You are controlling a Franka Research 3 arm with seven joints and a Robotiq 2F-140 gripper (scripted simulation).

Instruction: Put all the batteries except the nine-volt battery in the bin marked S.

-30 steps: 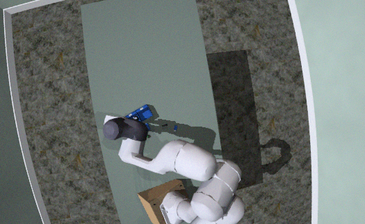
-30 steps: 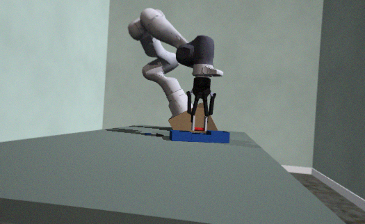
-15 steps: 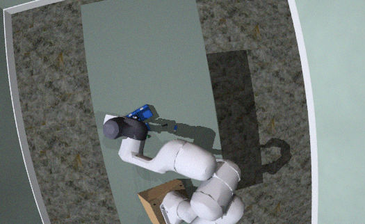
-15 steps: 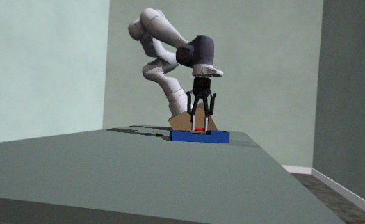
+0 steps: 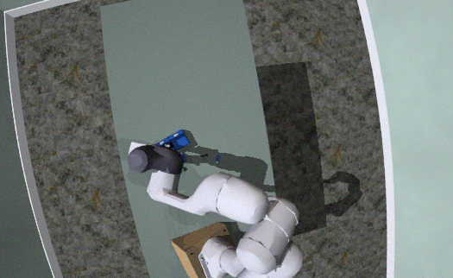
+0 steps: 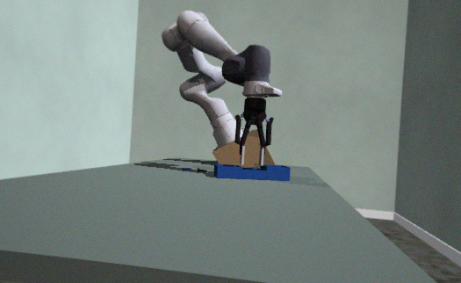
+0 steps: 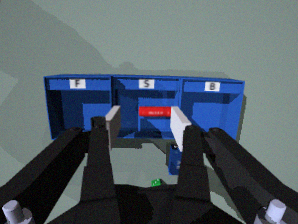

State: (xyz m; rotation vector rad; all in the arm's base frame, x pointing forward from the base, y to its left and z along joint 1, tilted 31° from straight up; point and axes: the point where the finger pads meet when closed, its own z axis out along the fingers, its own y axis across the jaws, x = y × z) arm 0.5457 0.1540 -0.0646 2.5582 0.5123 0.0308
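The blue bin lies 50 mm below my hand and 10 mm ahead of it. The rest, counted from my hand: blue nine-volt battery: 80 mm to the right, 70 mm below, 50 mm behind; then red cylindrical battery: 60 mm below, 10 mm to the right; then green item: 120 mm behind, 70 mm to the right, 70 mm below.
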